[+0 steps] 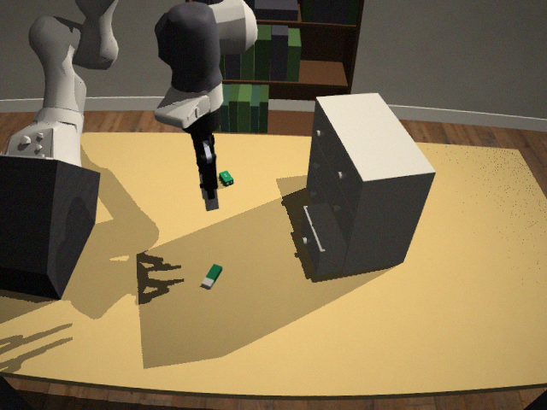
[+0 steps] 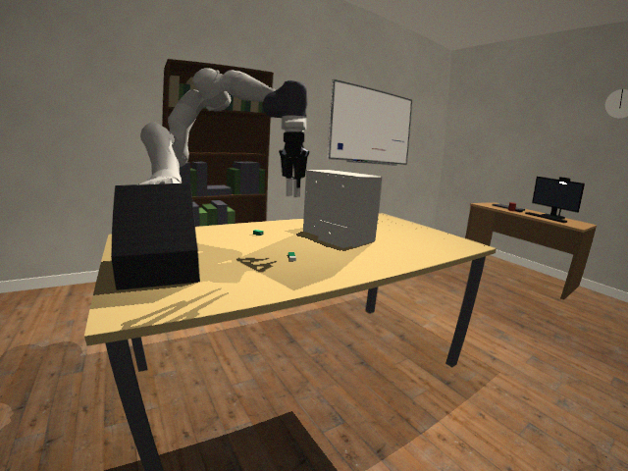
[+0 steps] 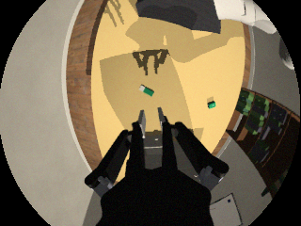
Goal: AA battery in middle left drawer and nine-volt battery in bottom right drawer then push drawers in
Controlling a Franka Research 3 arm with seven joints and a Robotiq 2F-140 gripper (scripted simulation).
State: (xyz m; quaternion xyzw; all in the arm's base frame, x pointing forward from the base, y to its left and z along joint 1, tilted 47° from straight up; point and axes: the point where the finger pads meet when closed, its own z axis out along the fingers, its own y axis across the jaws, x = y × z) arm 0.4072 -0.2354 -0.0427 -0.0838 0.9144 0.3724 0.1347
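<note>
The nine-volt battery is 32 cm to the left of my hand, 25 cm below it and 2 cm ahead of it. Round my hand: blue AA battery: 34 cm ahead, 21 cm to the left, 15 cm below.
</note>
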